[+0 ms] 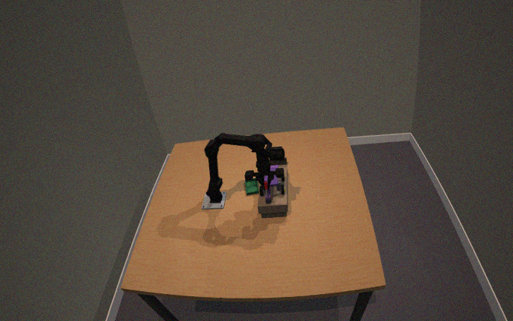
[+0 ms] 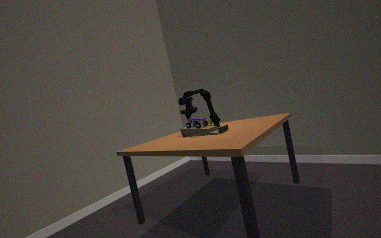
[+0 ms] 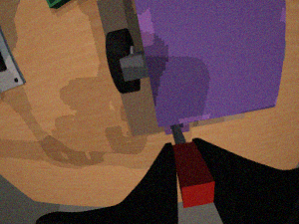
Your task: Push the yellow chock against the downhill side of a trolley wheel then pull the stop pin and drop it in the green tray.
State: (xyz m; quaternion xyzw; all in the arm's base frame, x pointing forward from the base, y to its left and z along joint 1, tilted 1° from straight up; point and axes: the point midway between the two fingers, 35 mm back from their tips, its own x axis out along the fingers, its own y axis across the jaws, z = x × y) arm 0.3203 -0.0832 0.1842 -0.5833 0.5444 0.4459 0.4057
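My gripper tip is now 120 mm past the green tray, 190 mm to the right of it and 170 mm above it. Also, from my gripper tip: red-headed stop pin right at my gripper tip; then ramp 10 mm ahead, 120 mm to the left, 110 mm below; then purple trolley 10 mm ahead, 110 mm to the left, 50 mm below.
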